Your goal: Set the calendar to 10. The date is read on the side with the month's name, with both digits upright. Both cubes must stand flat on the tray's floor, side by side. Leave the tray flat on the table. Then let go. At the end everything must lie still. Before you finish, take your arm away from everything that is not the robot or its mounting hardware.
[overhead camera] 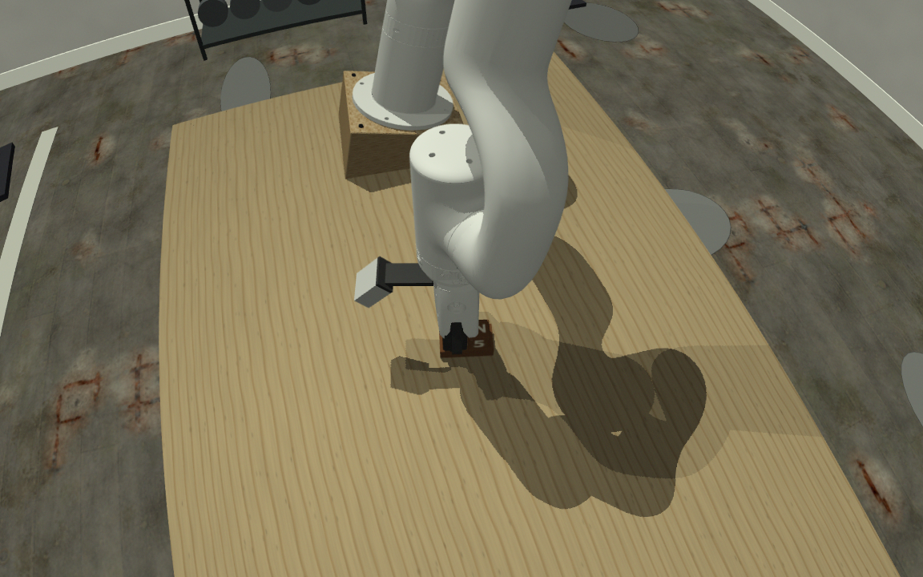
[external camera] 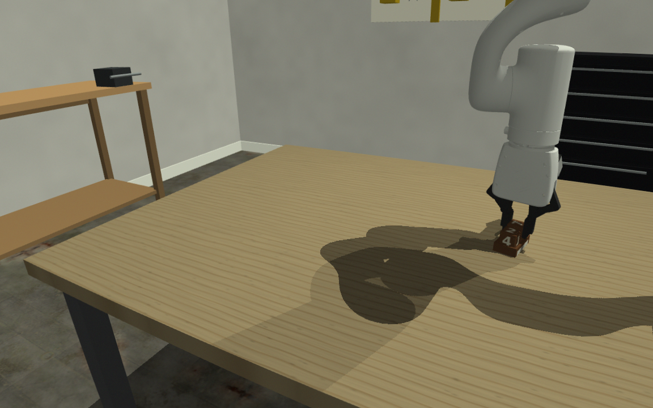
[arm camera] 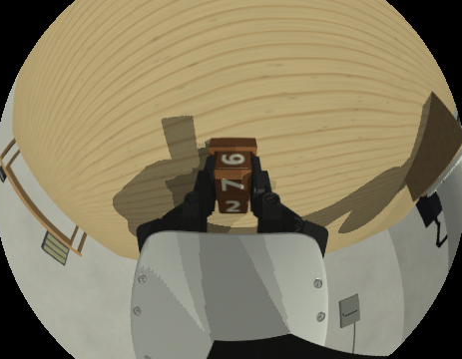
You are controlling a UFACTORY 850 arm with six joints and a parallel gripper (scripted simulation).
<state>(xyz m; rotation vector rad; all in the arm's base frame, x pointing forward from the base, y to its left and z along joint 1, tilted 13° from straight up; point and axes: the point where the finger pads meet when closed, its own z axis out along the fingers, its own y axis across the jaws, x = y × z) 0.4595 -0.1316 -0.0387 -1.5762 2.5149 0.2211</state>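
My hand is 10 mm short of the small brown tray, 20 mm to the right of it and 30 mm above it.
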